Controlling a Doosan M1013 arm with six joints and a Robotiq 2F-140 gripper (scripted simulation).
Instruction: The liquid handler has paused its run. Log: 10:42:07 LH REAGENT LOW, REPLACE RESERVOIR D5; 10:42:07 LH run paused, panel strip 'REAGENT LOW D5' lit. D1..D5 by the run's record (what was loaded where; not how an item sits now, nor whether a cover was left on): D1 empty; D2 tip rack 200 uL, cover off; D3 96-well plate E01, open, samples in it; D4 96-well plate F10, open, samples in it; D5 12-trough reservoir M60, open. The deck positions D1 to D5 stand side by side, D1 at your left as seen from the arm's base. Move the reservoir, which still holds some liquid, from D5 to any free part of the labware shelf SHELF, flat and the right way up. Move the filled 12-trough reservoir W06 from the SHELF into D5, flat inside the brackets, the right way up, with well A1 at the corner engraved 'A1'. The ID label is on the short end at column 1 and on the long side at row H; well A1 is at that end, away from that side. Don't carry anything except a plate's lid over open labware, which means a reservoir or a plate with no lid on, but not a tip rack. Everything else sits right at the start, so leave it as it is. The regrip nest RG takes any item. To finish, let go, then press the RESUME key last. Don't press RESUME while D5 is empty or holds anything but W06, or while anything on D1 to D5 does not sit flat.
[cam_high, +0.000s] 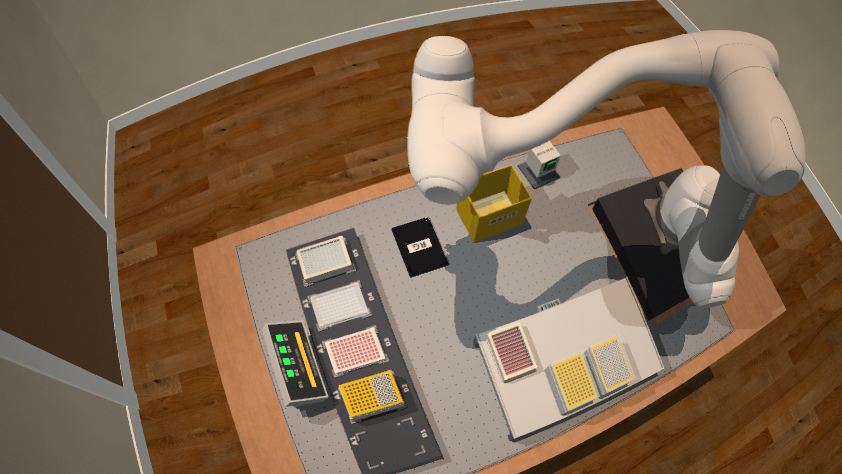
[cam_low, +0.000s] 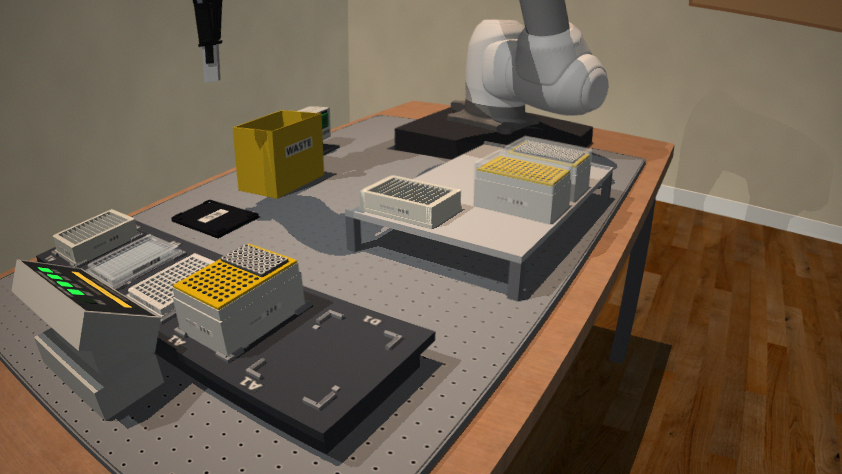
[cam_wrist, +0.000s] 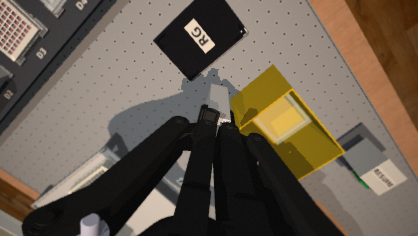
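Now: hand 370 mm past the resume key box, 220 mm above it and 120 mm to the left of it. Round my hand: waste bin (240 mm below, 170 mm behind, 30 mm to the right); then black RG nest (280 mm below, 40 mm ahead, 10 mm to the left); then pale 12-trough reservoir (280 mm ahead, 230 mm below, 30 mm to the left).
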